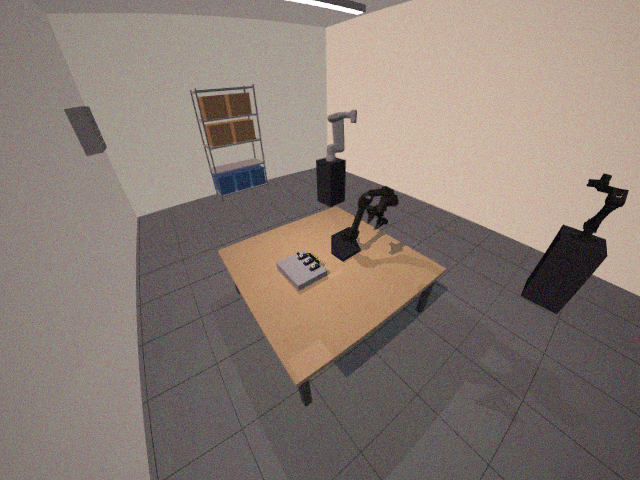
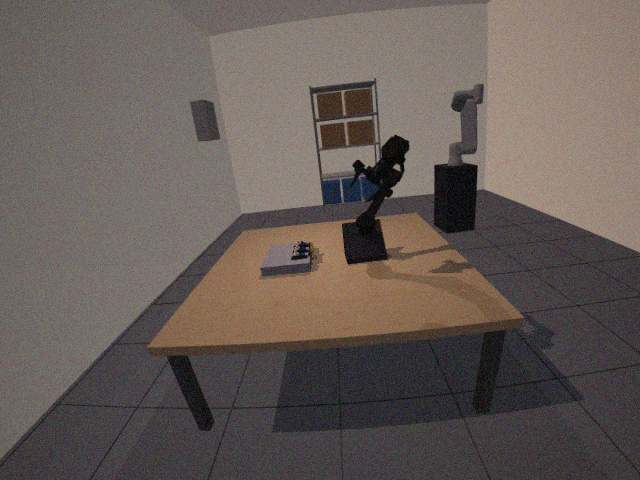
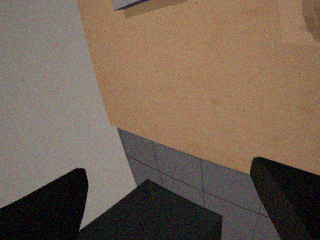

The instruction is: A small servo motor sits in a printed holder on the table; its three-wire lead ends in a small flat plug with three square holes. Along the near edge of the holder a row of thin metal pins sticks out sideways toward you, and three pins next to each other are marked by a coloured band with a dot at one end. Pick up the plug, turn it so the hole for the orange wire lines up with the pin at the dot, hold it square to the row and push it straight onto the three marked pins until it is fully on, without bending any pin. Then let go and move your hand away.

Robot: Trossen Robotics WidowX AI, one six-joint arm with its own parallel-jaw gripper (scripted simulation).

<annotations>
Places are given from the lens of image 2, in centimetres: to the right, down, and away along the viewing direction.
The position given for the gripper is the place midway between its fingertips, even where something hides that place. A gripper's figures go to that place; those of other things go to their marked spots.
gripper (image 2: 357, 195): 15, -17, 112
grey printed holder (image 2: 277, 261): -21, 11, 144
</annotations>
